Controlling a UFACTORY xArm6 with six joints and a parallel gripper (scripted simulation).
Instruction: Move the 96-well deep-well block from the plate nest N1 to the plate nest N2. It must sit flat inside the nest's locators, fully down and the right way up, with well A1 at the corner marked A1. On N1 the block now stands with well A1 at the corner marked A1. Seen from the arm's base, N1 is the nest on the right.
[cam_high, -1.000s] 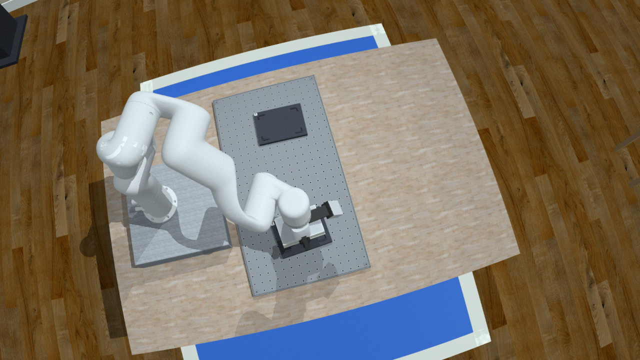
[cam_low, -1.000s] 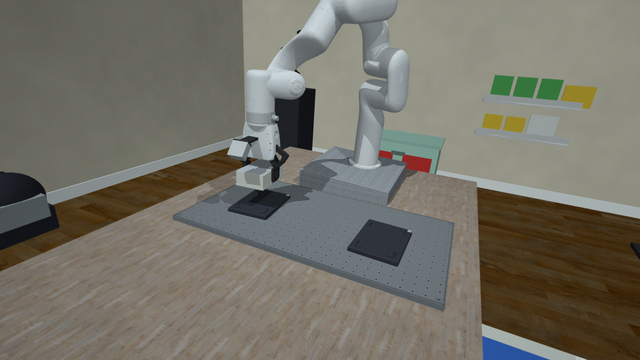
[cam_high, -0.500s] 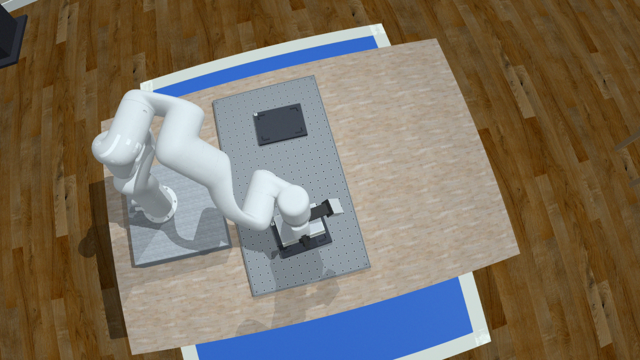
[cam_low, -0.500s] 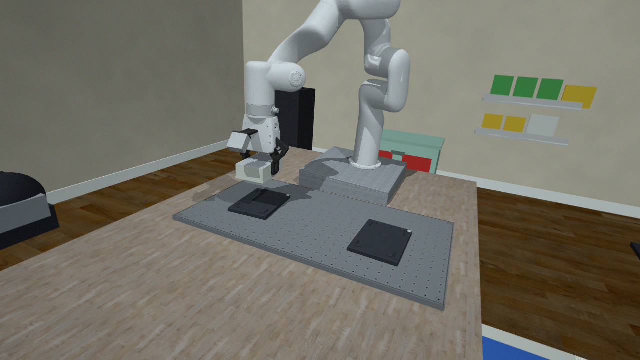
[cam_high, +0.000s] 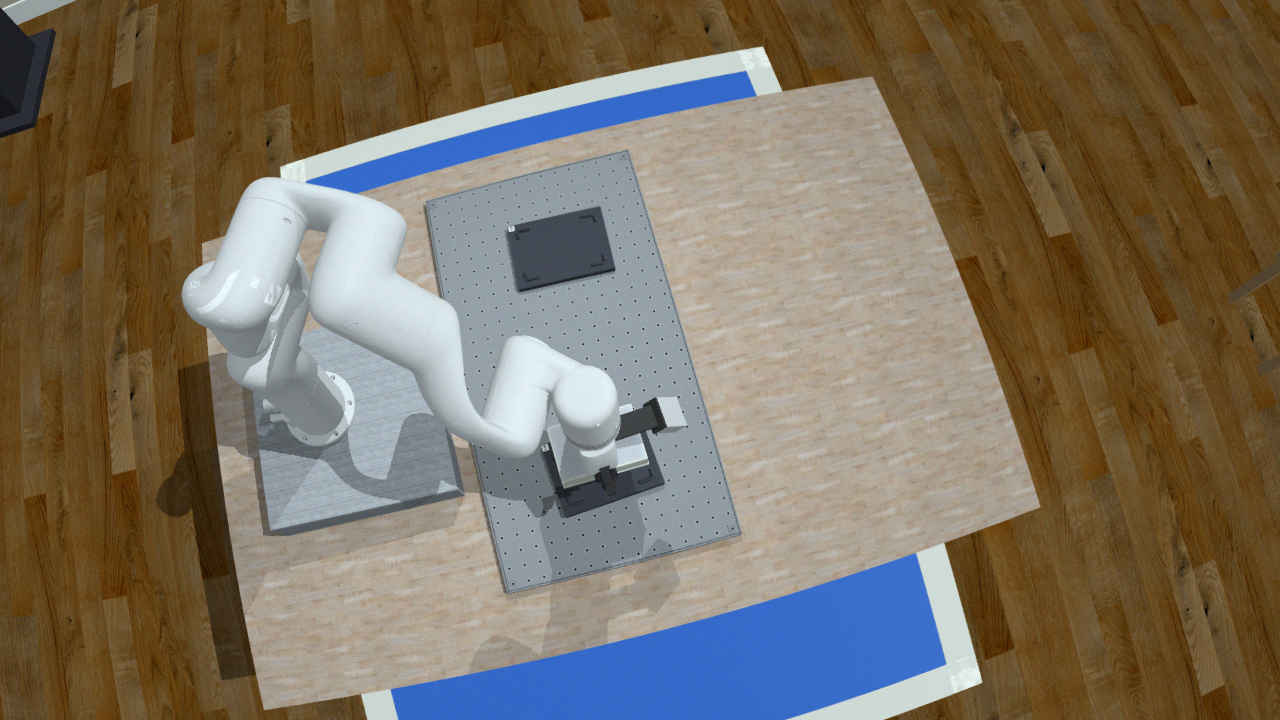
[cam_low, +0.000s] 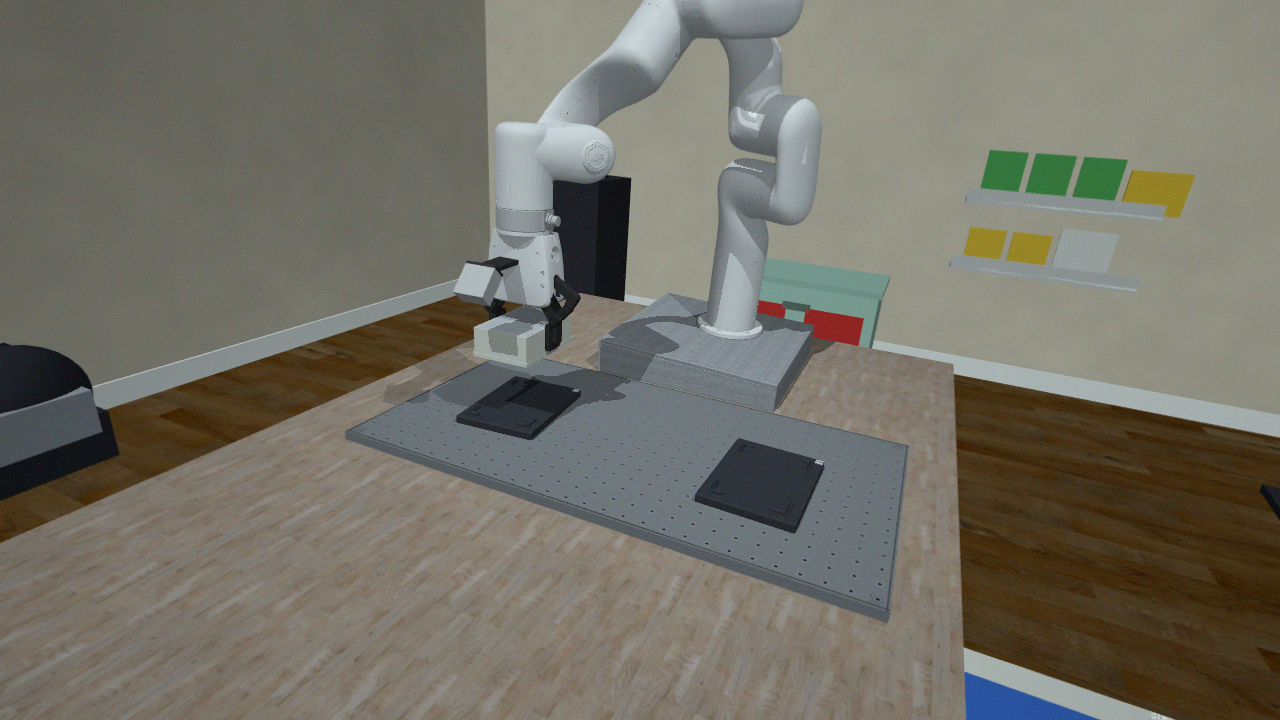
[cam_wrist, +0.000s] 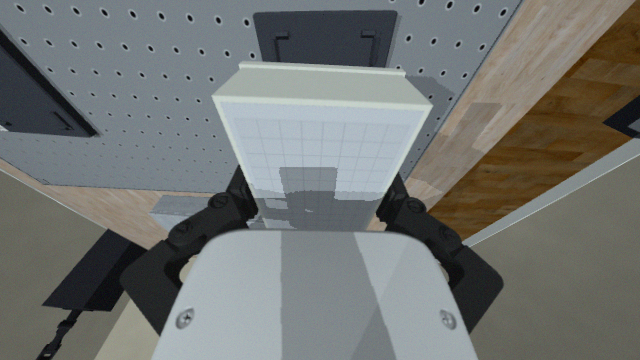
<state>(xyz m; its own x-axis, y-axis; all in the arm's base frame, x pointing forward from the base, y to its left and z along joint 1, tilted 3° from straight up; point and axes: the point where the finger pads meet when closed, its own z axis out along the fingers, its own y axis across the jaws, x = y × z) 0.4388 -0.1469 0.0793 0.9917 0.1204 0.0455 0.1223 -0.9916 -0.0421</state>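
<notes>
The dark plate nest N2 lies 10 mm behind my hand, 370 mm to the left of it and 110 mm below it. From my hand the other things lie so: white 96-well deep-well block: right at my hand; then dark plate nest N1: 10 mm to the right, 110 mm below.
</notes>
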